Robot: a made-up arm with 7 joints. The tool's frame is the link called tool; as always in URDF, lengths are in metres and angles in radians.
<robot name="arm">
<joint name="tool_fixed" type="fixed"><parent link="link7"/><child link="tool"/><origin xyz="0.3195 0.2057 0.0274" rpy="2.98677 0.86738 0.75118"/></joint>
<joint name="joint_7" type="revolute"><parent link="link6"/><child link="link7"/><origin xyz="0.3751 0.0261 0.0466" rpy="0 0 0"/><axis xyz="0.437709 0.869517 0.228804"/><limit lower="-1.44" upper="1.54" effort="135" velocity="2.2"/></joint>
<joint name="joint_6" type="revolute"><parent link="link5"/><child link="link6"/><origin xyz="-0.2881 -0.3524 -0.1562" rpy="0 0 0"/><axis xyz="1 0 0"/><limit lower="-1.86" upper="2.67" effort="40" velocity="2.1"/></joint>
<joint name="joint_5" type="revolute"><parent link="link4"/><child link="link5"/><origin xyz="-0.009 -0.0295 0.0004" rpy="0 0 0"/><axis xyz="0.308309 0.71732 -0.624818"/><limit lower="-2.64" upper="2.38" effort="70" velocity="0.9"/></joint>
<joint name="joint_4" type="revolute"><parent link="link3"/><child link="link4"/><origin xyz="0.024 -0.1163 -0.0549" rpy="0 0 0"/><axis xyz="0 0 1"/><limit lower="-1.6" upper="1.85" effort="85" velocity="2.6"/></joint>
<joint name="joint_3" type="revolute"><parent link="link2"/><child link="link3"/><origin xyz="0.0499 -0.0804 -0.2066" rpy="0 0 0"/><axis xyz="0.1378 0.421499 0.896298"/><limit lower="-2.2" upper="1.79" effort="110" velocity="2.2"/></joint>
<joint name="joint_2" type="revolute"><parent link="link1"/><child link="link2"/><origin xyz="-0.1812 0.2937 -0.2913" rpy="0 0 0"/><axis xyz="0.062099 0.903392 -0.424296"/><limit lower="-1.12" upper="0.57" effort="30" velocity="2.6"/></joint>
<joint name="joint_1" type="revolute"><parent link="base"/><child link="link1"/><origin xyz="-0.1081 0.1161 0.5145" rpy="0 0 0"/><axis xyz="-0.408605 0.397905 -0.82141"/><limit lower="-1.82" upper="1.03" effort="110" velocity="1.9"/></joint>
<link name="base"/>
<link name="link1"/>
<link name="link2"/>
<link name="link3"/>
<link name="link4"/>
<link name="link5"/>
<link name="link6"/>
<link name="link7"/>
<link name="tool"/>
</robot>
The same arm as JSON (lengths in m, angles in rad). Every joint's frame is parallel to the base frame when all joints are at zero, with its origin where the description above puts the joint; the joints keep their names.
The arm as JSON. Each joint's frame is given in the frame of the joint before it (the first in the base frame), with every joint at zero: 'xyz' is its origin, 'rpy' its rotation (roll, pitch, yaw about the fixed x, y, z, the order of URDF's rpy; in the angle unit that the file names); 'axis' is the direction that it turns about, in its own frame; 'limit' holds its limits. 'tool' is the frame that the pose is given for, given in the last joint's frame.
{"units": {"length": "m", "angle": "rad"}, "joints": [{"name": "joint_1", "type": "revolute", "origin": {"xyz": [-0.1081, 0.1161, 0.5145], "rpy": [0.0, 0.0, 0.0]}, "axis": [-0.408605, 0.397905, -0.82141], "limit": {"lower": -1.82, "upper": 1.03}}, {"name": "joint_2", "type": "revolute", "origin": {"xyz": [-0.1812, 0.2937, -0.2913], "rpy": [0.0, 0.0, 0.0]}, "axis": [0.062099, 0.903392, -0.424296], "limit": {"lower": -1.12, "upper": 0.57}}, {"name": "joint_3", "type": "revolute", "origin": {"xyz": [0.0499, -0.0804, -0.2066], "rpy": [0.0, 0.0, 0.0]}, "axis": [0.1378, 0.421499, 0.896298], "limit": {"lower": -2.2, "upper": 1.79}}, {"name": "joint_4", "type": "revolute", "origin": {"xyz": [0.024, -0.1163, -0.0549], "rpy": [0.0, 0.0, 0.0]}, "axis": [0.0, 0.0, 1.0], "limit": {"lower": -1.6, "upper": 1.85}}, {"name": "joint_5", "type": "revolute", "origin": {"xyz": [-0.009, -0.0295, 0.0004], "rpy": [0.0, 0.0, 0.0]}, "axis": [0.308309, 0.71732, -0.624818], "limit": {"lower": -2.64, "upper": 2.38}}, {"name": "joint_6", "type": "revolute", "origin": {"xyz": [-0.2881, -0.3524, -0.1562], "rpy": [0.0, 0.0, 0.0]}, "axis": [1.0, 0.0, 0.0], "limit": {"lower": -1.86, "upper": 2.67}}, {"name": "joint_7", "type": "revolute", "origin": {"xyz": [0.3751, 0.0261, 0.0466], "rpy": [0.0, 0.0, 0.0]}, "axis": [0.437709, 0.869517, 0.228804], "limit": {"lower": -1.44, "upper": 1.54}}], "tool": {"origin": {"xyz": [0.3195, 0.2057, 0.0274], "rpy": [2.9868, 0.8674, 0.7512]}}}
